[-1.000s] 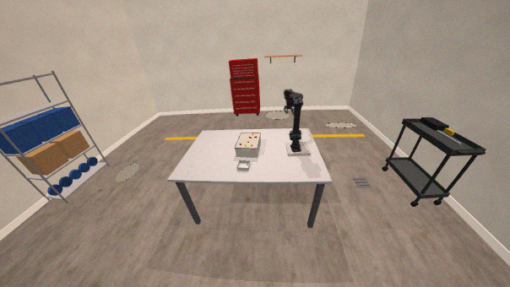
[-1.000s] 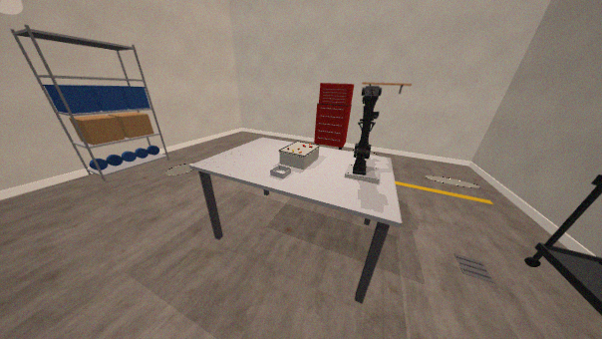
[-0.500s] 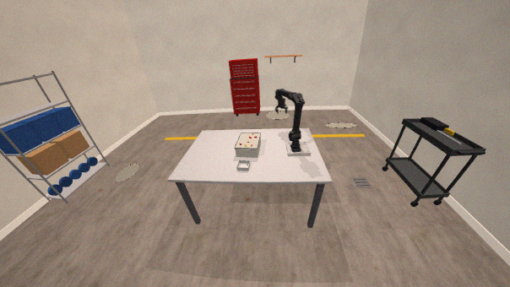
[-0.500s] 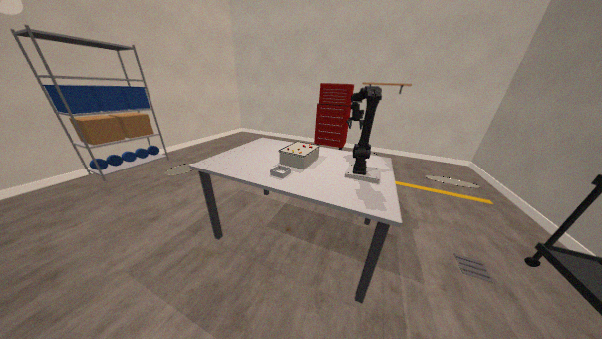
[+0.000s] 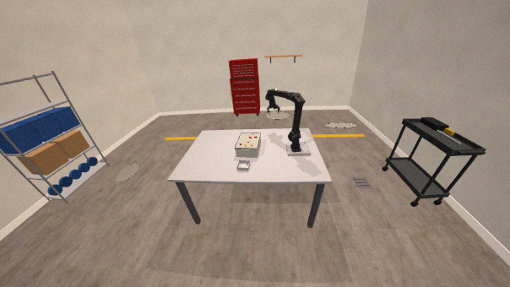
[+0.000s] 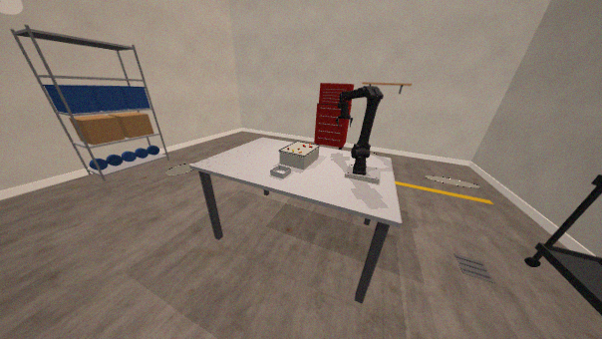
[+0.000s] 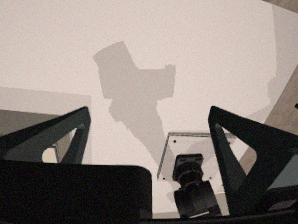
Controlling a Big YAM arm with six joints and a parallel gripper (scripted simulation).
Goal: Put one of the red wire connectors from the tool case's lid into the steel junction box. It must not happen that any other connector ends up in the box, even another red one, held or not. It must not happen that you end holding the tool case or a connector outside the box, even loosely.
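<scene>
My hand is 37 cm short of the red wire connector, 38 cm to the right of it and 14 cm above it. The rest, counted from my hand: tool case (30 cm ahead, 30 cm to the left, 17 cm below); yellow connector (32 cm ahead, 41 cm to the left, 14 cm below).
</scene>
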